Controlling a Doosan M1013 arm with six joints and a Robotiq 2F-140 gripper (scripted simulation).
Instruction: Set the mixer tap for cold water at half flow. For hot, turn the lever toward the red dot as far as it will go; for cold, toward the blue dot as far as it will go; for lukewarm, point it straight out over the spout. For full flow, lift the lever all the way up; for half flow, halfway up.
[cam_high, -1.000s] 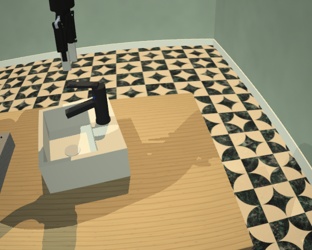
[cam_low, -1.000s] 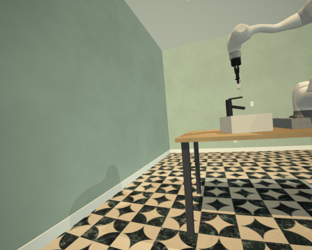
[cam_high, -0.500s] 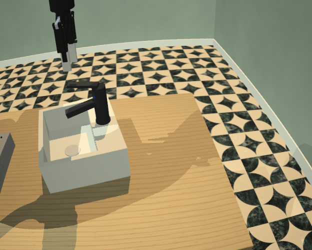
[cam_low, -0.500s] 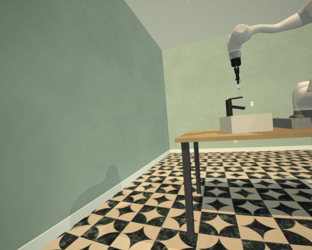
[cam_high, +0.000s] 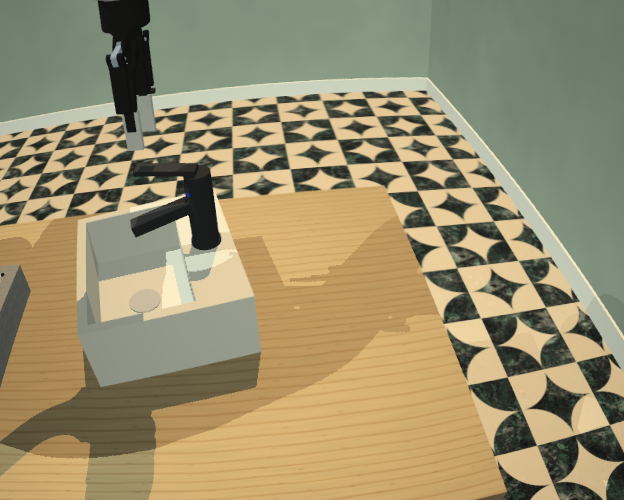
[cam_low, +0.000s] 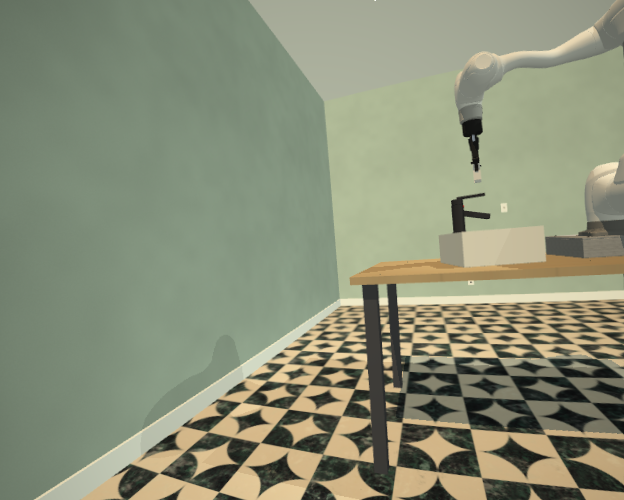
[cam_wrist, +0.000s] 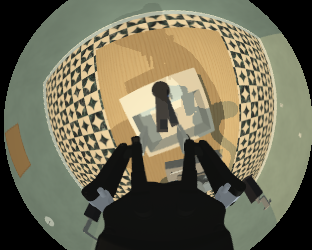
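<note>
The lever lies 9 cm below my hand and 3 cm ahead of it. Round my hand: white basin 32 cm below, 4 cm to the right, 3 cm behind; mixer tap 13 cm below, 6 cm ahead.
</note>
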